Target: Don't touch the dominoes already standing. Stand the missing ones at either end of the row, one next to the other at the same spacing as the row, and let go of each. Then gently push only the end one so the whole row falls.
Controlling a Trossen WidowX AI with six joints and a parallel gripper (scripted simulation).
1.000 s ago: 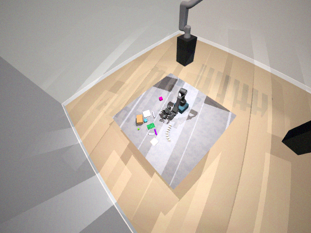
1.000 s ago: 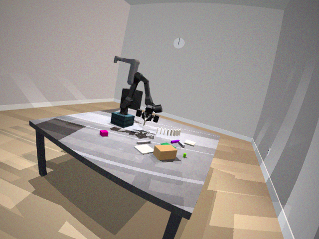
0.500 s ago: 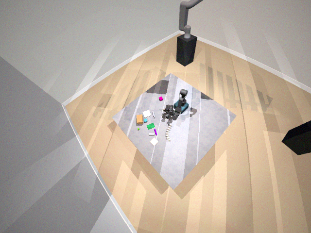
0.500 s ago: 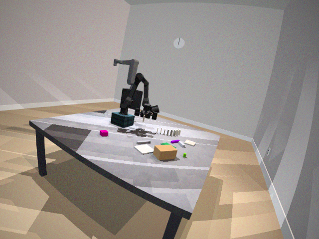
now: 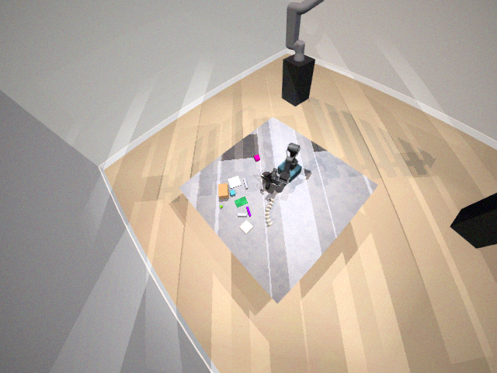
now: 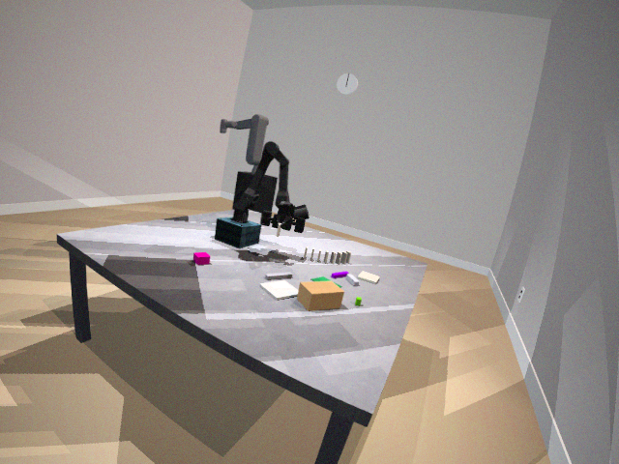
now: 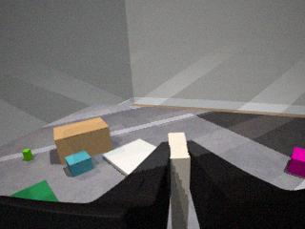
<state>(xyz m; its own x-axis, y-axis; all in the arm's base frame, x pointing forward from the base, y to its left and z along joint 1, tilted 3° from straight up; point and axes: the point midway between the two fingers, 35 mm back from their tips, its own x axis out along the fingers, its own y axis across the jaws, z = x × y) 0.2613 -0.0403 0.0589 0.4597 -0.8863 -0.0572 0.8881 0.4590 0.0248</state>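
Now: the grey bar 150 mm below my gripper tip, 110 mm to the right of it and 110 mm ahead of it. From my gripper tip the other things lie so: green card (250 mm ahead, 160 mm below, 10 mm to the left); then teal cube (260 mm ahead, 140 mm below, 100 mm to the right); then white flat tile (190 mm to the right, 180 mm ahead, 150 mm below).
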